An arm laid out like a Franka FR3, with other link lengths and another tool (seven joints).
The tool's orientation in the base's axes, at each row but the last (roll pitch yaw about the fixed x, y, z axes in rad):
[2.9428, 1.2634, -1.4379]
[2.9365, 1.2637, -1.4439]
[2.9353, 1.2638, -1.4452]
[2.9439, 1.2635, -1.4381]
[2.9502, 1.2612, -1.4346]
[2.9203, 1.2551, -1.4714]
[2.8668, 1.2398, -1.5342]
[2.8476, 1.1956, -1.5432]
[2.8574, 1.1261, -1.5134]
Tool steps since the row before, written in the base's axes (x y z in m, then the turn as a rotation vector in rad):
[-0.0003, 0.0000, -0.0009, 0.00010, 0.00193, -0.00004]
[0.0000, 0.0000, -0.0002, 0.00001, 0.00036, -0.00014]
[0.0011, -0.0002, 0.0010, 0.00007, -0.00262, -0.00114]
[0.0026, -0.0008, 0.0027, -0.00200, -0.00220, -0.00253]
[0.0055, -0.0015, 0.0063, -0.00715, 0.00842, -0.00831]
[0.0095, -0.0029, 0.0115, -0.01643, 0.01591, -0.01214]
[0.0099, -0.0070, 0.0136, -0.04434, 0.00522, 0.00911]
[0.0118, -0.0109, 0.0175, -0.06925, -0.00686, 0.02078]
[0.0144, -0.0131, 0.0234, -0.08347, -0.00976, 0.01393]
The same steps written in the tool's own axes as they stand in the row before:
[0.0008, 0.0002, 0.0004, -0.00054, -0.00071, 0.00172]
[0.0002, 0.0000, 0.0001, 0.00003, -0.00013, 0.00036]
[-0.0009, -0.0009, -0.0008, 0.00187, 0.00069, -0.00204]
[-0.0022, -0.0020, -0.0023, 0.00299, 0.00244, -0.00059]
[-0.0053, -0.0044, -0.0050, 0.00508, 0.00366, 0.01232]
[-0.0097, -0.0074, -0.0090, 0.00612, 0.00994, 0.02311]
[-0.0105, -0.0062, -0.0136, -0.01084, 0.04151, 0.01535]
[-0.0122, -0.0061, -0.0195, -0.01752, 0.06998, 0.00842]
[-0.0151, -0.0067, -0.0255, -0.01044, 0.08346, 0.01348]

